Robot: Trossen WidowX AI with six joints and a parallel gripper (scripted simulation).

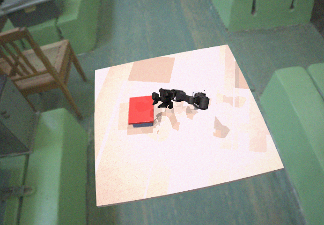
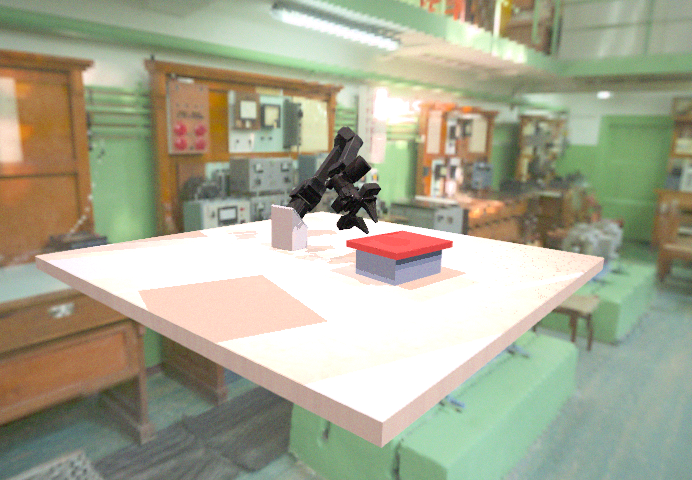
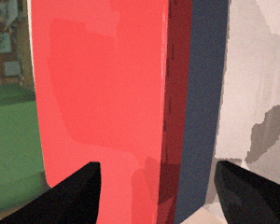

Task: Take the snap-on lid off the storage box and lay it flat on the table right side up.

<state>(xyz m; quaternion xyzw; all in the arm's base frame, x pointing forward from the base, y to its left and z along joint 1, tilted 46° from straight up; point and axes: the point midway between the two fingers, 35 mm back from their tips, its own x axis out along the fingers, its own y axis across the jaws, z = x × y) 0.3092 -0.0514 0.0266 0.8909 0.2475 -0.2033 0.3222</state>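
My gripper tip is now 110 mm short of the flat red lid, 20 mm to the left of it and 20 mm above it. From my gripper tip the other things lie so: grey-blue storage box 110 mm ahead, 70 mm below, 20 mm to the right.
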